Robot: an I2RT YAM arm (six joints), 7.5 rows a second.
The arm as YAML. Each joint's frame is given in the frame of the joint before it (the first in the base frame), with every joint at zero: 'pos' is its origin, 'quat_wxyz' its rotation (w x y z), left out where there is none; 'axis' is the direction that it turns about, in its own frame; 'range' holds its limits. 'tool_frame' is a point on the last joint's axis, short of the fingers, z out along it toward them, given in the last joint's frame.
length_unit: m
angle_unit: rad
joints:
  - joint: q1
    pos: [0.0, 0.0, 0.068]
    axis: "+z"
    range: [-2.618, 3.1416]
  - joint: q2
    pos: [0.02, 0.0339, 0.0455]
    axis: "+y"
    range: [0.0, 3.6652]
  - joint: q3
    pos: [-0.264, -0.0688, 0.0]
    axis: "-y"
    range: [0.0, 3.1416]
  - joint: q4
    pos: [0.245, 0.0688, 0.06]
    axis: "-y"
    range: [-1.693, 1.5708]
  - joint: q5
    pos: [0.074, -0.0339, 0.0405]
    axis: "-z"
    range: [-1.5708, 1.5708]
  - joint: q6
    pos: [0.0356, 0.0, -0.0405]
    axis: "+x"
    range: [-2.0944, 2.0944]
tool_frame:
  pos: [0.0, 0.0, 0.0]
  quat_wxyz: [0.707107, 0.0, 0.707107, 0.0]
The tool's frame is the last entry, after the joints.
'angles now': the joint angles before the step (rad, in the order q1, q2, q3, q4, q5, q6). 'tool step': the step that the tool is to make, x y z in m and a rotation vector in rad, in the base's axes. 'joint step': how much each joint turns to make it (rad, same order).
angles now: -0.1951, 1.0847, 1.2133, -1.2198, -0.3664, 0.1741
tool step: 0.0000, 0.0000, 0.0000, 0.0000, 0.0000, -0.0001
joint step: 0.0000, 0.0000, 0.0000, 0.0000, 0.0001, 0.0001
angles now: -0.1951, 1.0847, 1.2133, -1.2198, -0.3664, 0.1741
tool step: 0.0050, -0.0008, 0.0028, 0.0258, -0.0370, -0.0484
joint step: 0.0001, 0.0001, -0.0002, 0.0541, -0.0049, 0.0624
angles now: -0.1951, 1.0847, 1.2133, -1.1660, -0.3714, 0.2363
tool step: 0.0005, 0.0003, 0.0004, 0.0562, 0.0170, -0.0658
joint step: 0.0002, 0.0000, -0.0001, 0.0054, -0.0109, 0.0895
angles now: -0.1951, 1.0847, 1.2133, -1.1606, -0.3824, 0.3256
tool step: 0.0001, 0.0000, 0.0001, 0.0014, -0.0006, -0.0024
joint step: 0.0001, -0.0001, 0.0000, 0.0014, 0.0000, 0.0031
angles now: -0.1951, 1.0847, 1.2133, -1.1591, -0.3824, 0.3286
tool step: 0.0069, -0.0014, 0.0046, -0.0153, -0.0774, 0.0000
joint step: -0.0002, -0.0001, -0.0001, 0.0789, -0.0001, -0.0002
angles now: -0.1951, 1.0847, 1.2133, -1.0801, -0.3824, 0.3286
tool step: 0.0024, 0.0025, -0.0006, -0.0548, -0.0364, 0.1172
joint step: 0.0110, 0.0072, 0.0001, 0.0058, -0.0234, -0.1232
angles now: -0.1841, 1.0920, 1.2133, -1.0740, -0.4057, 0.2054
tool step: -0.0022, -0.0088, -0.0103, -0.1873, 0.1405, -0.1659
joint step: 0.0002, 0.0214, 0.0000, -0.0756, 0.2662, 0.0277
